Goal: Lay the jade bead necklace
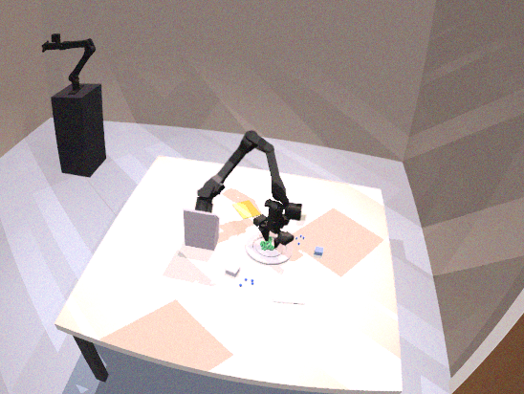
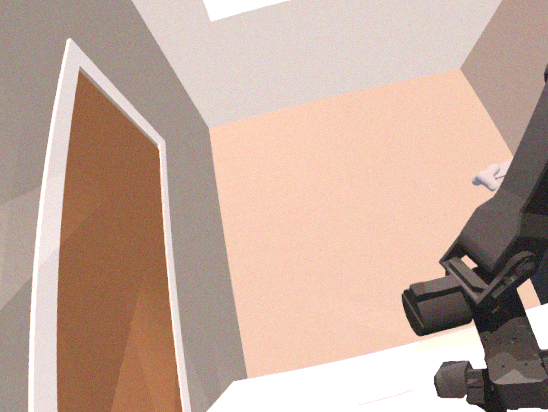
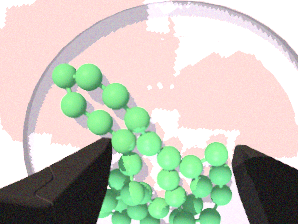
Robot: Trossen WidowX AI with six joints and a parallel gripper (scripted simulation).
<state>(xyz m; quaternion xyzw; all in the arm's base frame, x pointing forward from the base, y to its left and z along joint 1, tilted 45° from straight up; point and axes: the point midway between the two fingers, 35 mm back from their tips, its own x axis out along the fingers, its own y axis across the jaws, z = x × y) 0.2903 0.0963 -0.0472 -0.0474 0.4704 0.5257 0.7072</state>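
The round white bead board lies 1 cm behind my gripper tip, 1 cm to the right of it and 1 cm below it. Round my gripper tip: yellow sheet (15 cm behind, 24 cm to the left, 1 cm below); blue block (21 cm ahead, 1 cm to the left, 1 cm below); cream block (12 cm ahead, 23 cm to the left).
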